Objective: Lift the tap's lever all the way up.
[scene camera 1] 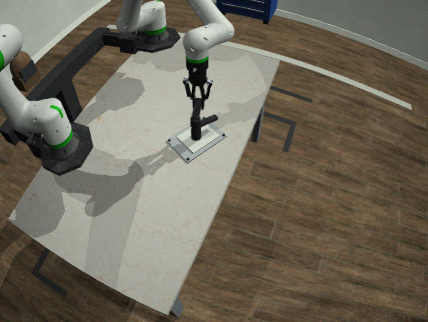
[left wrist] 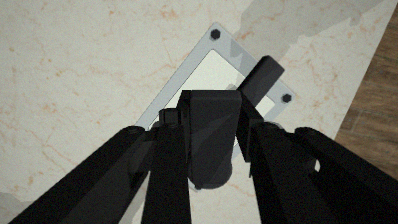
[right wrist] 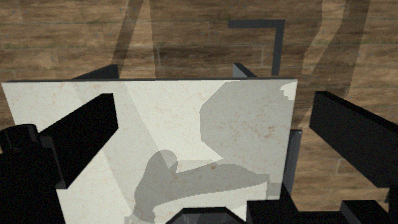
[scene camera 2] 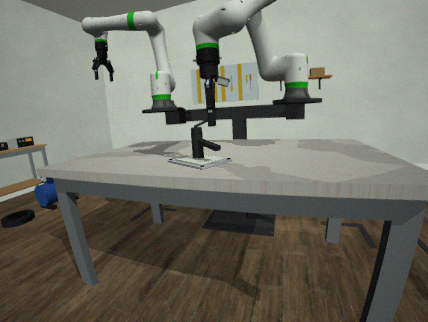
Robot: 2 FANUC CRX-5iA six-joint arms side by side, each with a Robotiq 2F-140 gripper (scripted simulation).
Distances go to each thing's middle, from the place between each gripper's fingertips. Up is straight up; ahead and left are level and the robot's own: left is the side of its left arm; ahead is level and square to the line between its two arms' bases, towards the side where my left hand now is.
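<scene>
I see the grey base plate (left wrist: 217, 39) 170 mm below my left hand, 70 mm to the right of it and 10 mm ahead of it. The black tap (scene camera 1: 200, 135) is 20 mm ahead of that same left hand, 40 mm to the right and 60 mm below, and the flat lever (left wrist: 214, 114) is 10 mm ahead of my left hand, 10 mm below it and 30 mm to the right of it.
Measured from my right hand, the grey base plate is 520 mm below, 440 mm ahead and 920 mm to the left. From my right hand the black tap is 940 mm to the left, 450 mm ahead and 410 mm below; as for the flat lever, I see it 960 mm to the left of my right hand, 430 mm ahead of it and 360 mm below it.
</scene>
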